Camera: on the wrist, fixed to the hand. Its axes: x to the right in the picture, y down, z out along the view.
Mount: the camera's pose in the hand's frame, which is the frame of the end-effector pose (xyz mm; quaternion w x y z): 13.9 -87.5 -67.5 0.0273 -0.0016 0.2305 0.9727
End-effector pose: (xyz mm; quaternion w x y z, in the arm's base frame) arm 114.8 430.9 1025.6 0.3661 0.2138 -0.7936 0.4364
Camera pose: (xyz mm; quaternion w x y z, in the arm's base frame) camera 190.2 441.8 1106.9 0.2312 0.8673 0.1459 -0.4160
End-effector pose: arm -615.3 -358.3 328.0 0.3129 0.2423 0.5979 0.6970
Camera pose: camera -660.1 -386.4 230.0 0.8069 -0.4270 0.1484 -0.3802
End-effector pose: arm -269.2 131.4 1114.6 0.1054 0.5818 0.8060 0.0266
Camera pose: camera -368.5 121.8 1164.1 0.2079 -0.7936 0.5197 -0.2386
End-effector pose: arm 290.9 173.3 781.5 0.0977 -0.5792 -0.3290 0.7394
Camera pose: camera 328.0 272.7 815.4 0.6416 0.5064 -0.5757 0.0188
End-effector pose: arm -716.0 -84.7 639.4 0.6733 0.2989 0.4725 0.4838
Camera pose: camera -745.0 -106.3 534.1 0.5606 -0.3552 0.1234 -0.7378
